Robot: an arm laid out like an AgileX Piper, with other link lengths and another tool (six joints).
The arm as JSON. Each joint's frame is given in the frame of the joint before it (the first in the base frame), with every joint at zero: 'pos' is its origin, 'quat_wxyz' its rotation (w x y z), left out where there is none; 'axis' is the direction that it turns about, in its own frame. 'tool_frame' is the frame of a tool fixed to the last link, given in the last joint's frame.
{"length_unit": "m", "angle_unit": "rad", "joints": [
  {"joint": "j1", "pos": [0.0, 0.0, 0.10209], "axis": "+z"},
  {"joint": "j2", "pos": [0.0, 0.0, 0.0], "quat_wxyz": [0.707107, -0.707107, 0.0, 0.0], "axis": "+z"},
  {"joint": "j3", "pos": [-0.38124, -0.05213, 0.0], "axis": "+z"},
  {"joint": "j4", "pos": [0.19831, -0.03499, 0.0], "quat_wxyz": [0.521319, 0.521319, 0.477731, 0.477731], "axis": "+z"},
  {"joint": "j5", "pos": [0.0, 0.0, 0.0], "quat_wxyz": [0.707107, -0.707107, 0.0, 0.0], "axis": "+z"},
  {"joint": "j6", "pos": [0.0, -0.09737, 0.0], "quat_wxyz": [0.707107, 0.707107, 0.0, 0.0], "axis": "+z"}
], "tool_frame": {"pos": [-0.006, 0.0, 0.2], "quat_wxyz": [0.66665, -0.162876, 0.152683, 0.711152]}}
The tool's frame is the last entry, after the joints.
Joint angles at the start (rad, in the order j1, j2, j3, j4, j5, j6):
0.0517, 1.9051, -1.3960, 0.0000, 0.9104, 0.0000
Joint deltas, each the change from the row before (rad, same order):
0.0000, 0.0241, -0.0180, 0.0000, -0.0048, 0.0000
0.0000, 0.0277, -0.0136, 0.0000, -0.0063, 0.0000
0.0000, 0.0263, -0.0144, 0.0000, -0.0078, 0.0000
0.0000, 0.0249, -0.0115, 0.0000, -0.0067, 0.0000
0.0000, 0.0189, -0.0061, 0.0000, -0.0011, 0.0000
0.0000, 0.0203, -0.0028, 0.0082, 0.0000, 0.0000
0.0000, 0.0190, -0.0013, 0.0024, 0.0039, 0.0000
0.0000, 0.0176, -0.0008, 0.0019, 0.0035, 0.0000
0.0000, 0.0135, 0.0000, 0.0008, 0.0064, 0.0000
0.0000, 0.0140, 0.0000, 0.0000, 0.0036, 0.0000
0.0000, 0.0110, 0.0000, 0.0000, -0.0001, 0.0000
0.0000, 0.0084, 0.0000, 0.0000, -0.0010, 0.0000
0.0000, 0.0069, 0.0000, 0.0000, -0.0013, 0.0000
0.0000, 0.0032, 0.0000, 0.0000, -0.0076, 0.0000
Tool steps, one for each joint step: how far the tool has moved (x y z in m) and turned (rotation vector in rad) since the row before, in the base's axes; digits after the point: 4 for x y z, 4 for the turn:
0.0074, 0.0004, -0.0056, -0.0001, 0.0013, 0.0000
0.0061, 0.0003, -0.0084, -0.0004, 0.0078, 0.0000
0.0067, 0.0003, -0.0077, -0.0002, 0.0041, 0.0000
0.0052, 0.0003, -0.0081, -0.0003, 0.0067, 0.0000
0.0017, 0.0001, -0.0072, -0.0006, 0.0117, 0.0000
-0.0001, 0.0019, -0.0088, 0.0063, 0.0179, -0.0039
-0.0018, 0.0005, -0.0088, 0.0010, 0.0217, -0.0011
-0.0020, 0.0003, -0.0082, 0.0006, 0.0204, -0.0009
-0.0029, 0.0000, -0.0065, -0.0003, 0.0199, -0.0003
-0.0022, -0.0001, -0.0066, -0.0009, 0.0176, 0.0000
-0.0009, 0.0000, -0.0050, -0.0006, 0.0109, 0.0000
-0.0005, 0.0000, -0.0038, -0.0004, 0.0074, 0.0000
-0.0003, 0.0000, -0.0031, -0.0003, 0.0056, 0.0000
0.0019, 0.0001, -0.0012, 0.0002, -0.0044, -0.0001

